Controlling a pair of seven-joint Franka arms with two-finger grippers.
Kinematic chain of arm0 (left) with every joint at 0, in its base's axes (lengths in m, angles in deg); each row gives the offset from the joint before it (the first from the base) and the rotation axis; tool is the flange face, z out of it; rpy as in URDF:
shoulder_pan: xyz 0 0 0.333 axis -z
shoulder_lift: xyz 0 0 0 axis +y
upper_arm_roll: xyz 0 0 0.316 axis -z
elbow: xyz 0.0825 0 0 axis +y
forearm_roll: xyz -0.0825 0 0.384 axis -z
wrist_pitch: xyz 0 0 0 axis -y
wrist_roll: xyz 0.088 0 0 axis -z
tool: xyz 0 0 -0.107 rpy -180 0 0
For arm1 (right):
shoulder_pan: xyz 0 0 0.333 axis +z
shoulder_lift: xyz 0 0 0 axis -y
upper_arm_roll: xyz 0 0 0.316 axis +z
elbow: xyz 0.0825 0 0 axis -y
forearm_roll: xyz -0.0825 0 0.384 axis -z
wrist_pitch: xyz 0 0 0 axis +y
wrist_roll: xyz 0.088 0 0 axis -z
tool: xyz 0 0 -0.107 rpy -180 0 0
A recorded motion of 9 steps. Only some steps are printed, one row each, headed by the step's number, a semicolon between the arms.
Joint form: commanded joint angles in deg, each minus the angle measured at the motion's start. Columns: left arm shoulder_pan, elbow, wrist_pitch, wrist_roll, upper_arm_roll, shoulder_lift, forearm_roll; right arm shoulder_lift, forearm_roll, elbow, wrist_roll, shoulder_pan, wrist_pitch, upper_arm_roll.
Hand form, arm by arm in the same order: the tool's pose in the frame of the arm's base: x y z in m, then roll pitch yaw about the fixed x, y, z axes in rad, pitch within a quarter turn. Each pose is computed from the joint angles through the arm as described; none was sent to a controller.
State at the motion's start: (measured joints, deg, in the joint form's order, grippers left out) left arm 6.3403 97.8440 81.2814 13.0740 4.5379 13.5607 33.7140; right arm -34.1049 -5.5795 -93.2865 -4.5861 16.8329 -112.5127 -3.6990
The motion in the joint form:
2: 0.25 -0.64 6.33 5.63 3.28 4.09 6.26; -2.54 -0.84 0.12 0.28 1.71 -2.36 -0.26
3: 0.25 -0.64 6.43 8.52 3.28 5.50 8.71; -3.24 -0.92 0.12 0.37 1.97 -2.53 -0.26
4: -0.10 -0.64 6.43 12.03 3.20 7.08 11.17; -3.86 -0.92 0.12 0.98 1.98 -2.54 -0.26
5: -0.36 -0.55 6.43 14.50 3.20 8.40 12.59; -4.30 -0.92 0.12 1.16 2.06 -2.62 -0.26
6: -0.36 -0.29 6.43 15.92 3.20 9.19 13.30; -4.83 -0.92 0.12 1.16 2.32 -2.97 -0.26
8: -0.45 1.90 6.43 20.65 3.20 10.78 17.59; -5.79 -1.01 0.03 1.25 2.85 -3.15 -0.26
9: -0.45 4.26 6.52 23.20 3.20 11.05 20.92; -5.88 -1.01 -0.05 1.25 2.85 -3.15 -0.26
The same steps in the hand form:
2: 0.5632 -0.2107 0.4151 2.3026 0.2263 -0.5372; 0.6361 0.1773 0.2296 -3.0753 0.2552 0.2861
3: 0.5657 -0.2145 0.4036 2.2479 0.1983 -0.5612; 0.6344 0.1800 0.2217 -3.0754 0.2645 0.2880
4: 0.5697 -0.2141 0.3904 2.1920 0.1628 -0.5809; 0.6333 0.1797 0.2146 -3.0789 0.2758 0.2770
5: 0.5720 -0.2135 0.3780 2.1560 0.1421 -0.5943; 0.6323 0.1803 0.2096 -3.0803 0.2823 0.2750
6: 0.5718 -0.2144 0.3689 2.1356 0.1341 -0.6046; 0.6311 0.1829 0.2039 -3.0813 0.2855 0.2790
8: 0.5658 -0.2181 0.3428 2.0427 0.1002 -0.6169; 0.6272 0.1880 0.1925 -3.0818 0.3007 0.2853
9: 0.5576 -0.2207 0.3283 1.9791 0.0853 -0.6095; 0.6265 0.1878 0.1909 -3.0819 0.3036 0.2852

